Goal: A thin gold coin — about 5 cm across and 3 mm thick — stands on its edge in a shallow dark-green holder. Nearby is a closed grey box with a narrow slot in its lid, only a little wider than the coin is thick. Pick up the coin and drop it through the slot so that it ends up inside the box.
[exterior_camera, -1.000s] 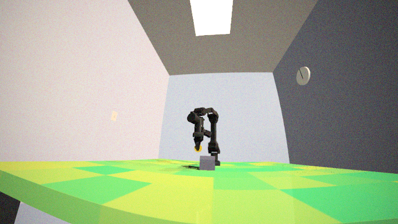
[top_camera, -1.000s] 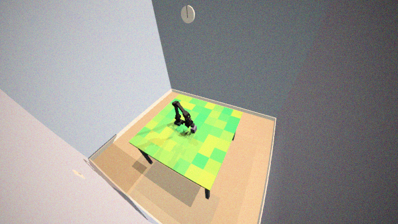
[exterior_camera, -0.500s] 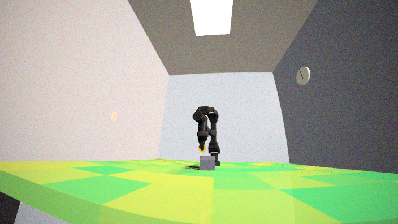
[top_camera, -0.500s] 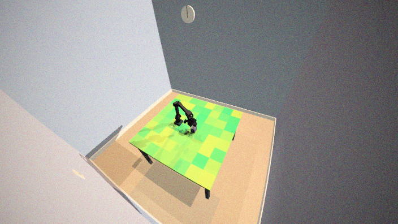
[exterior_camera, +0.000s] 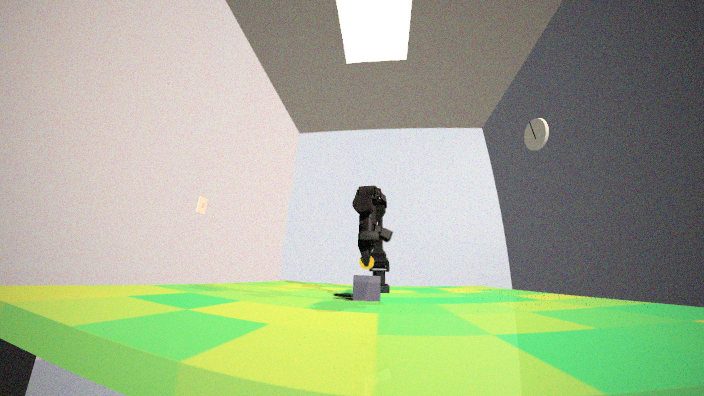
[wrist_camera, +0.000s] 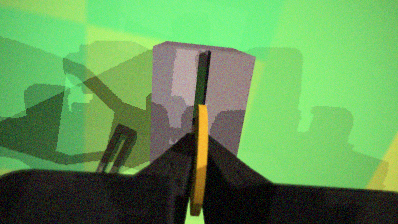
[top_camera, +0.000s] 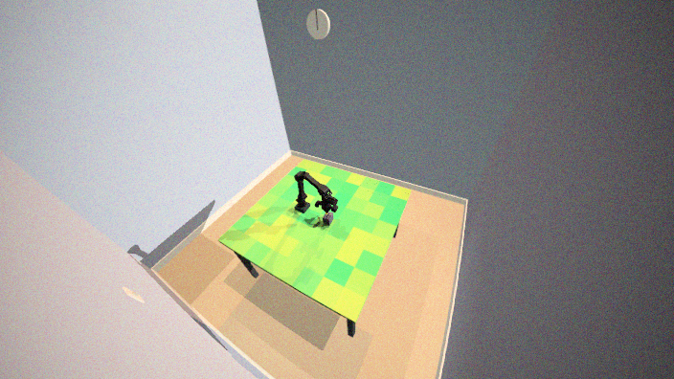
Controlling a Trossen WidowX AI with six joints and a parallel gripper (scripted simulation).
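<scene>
Now: gripper tip 10 mm below the gold coin.
</scene>
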